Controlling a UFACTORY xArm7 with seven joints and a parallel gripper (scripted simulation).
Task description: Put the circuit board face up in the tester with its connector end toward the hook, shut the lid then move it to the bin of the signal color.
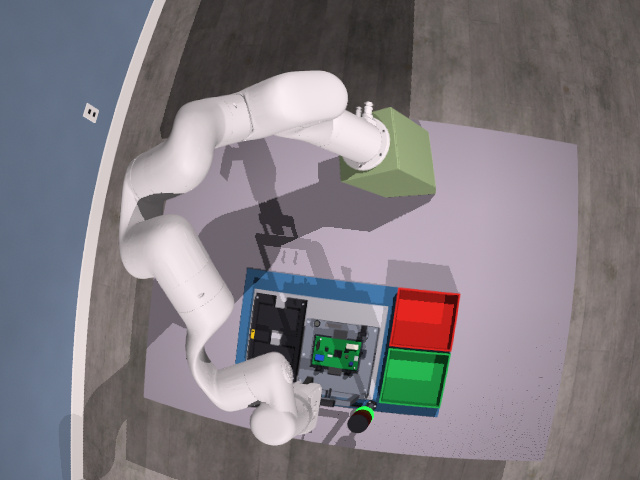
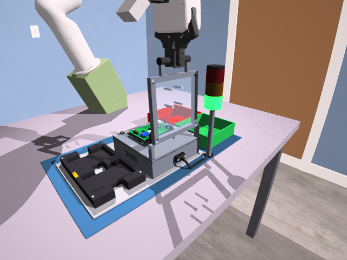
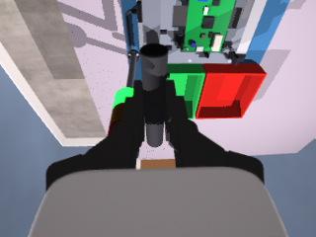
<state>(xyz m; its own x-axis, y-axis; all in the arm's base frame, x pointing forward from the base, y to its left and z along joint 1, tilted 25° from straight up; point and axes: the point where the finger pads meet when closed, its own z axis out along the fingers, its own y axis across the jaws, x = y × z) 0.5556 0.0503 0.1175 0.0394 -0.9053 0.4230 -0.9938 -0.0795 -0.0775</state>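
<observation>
The green circuit board is 90 mm behind my hand and 200 mm below it. From my hand the other things lie so: clear lid 90 mm below; then green bin 60 mm behind, 200 mm to the left, 260 mm below; then plate 90 mm behind, 210 mm below.
</observation>
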